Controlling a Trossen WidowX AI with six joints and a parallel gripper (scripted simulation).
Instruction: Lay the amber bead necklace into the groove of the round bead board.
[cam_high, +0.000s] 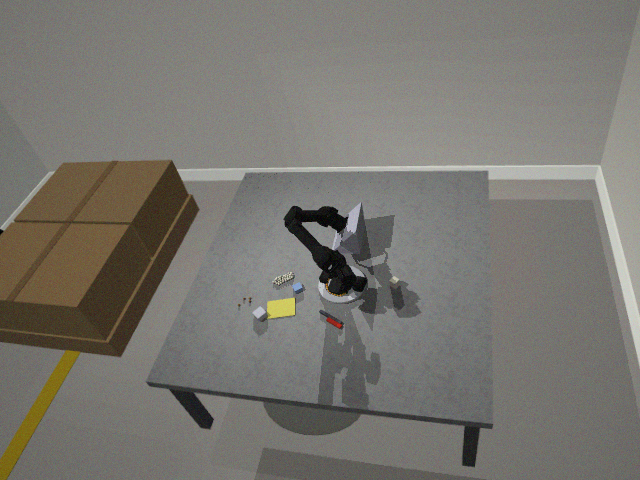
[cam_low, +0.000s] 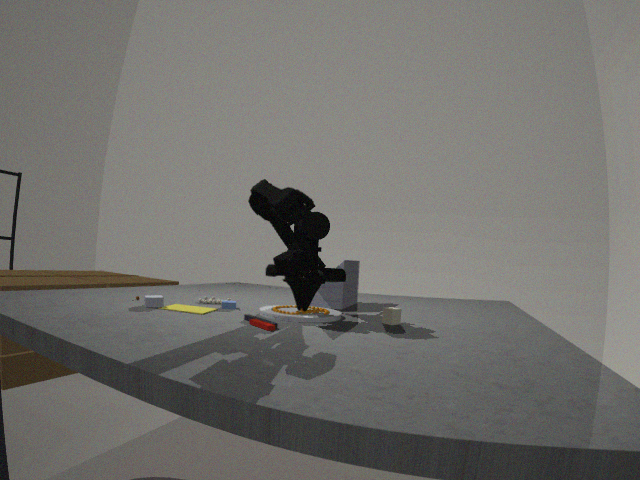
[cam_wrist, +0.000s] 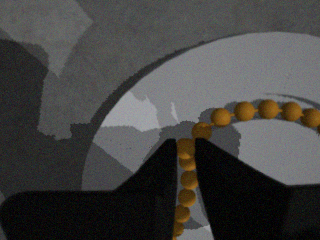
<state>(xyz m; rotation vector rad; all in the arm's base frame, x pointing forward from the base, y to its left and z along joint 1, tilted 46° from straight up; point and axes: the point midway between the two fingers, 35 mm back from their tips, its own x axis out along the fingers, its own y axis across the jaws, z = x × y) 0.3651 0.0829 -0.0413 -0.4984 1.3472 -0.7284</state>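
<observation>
Now: the round bead board 60 mm behind my gripper tip, 30 mm to the right of it and 10 mm below it. From my gripper tip the other things lie so: blue cube (220 mm to the right, 10 mm below, 10 mm behind); then cream cube (190 mm to the left, 80 mm behind); then red-handled tool (130 mm ahead, 30 mm to the right, 20 mm below).
</observation>
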